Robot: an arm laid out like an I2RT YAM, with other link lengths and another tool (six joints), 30 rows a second.
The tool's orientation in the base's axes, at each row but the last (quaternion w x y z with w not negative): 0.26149, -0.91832, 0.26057, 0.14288; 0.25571, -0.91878, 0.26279, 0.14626; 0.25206, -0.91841, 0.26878, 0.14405; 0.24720, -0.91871, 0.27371, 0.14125; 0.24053, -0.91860, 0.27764, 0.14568; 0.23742, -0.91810, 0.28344, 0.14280; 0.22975, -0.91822, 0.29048, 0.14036; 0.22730, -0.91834, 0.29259, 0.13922; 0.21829, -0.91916, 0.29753, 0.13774; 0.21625, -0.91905, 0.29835, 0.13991; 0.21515, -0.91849, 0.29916, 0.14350; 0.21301, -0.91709, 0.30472, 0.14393; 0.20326, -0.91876, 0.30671, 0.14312
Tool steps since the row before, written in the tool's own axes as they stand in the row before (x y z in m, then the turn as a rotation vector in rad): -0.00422, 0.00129, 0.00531, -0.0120, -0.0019, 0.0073; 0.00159, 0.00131, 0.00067, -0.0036, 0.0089, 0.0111; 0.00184, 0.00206, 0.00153, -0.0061, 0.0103, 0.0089; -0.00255, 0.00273, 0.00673, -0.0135, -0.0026, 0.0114; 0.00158, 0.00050, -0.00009, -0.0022, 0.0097, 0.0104; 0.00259, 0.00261, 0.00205, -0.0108, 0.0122, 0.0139; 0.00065, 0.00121, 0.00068, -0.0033, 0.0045, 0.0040; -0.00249, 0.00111, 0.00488, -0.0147, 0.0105, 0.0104; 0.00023, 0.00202, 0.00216, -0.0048, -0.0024, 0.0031; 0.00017, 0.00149, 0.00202, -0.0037, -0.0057, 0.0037; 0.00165, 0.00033, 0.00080, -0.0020, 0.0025, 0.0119; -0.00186, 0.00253, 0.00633, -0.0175, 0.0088, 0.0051; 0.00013, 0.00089, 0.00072, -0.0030, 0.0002, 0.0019
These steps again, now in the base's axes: -0.00486, 0.00371, -0.00321, -0.0098, 0.0103, -0.0004; 0.00048, -0.00124, -0.00171, -0.0094, 0.0010, -0.0112; 0.00013, -0.00145, -0.00280, -0.0119, -0.0001, -0.0089; -0.00447, 0.00269, -0.00566, -0.0109, 0.0138, -0.0032; 0.00099, -0.00111, -0.00074, -0.0088, -0.0007, -0.0114; 0.00027, -0.00201, -0.00369, -0.0176, 0.0032, -0.0118; -0.00029, -0.00084, -0.00125, -0.0058, 0.0003, -0.0037; -0.00323, 0.00281, -0.00359, -0.0192, 0.0045, -0.0067; -0.00131, -0.00054, -0.00261, -0.0027, 0.0056, -0.0001; -0.00103, -0.00020, -0.00229, 0.0001, 0.0077, 0.0000; 0.00098, -0.00066, -0.00144, -0.0047, 0.0049, -0.0103; -0.00386, 0.00212, -0.00553, -0.0197, 0.0048, -0.0002; -0.00055, -0.00038, -0.00094, -0.0027, 0.0022, -0.0006
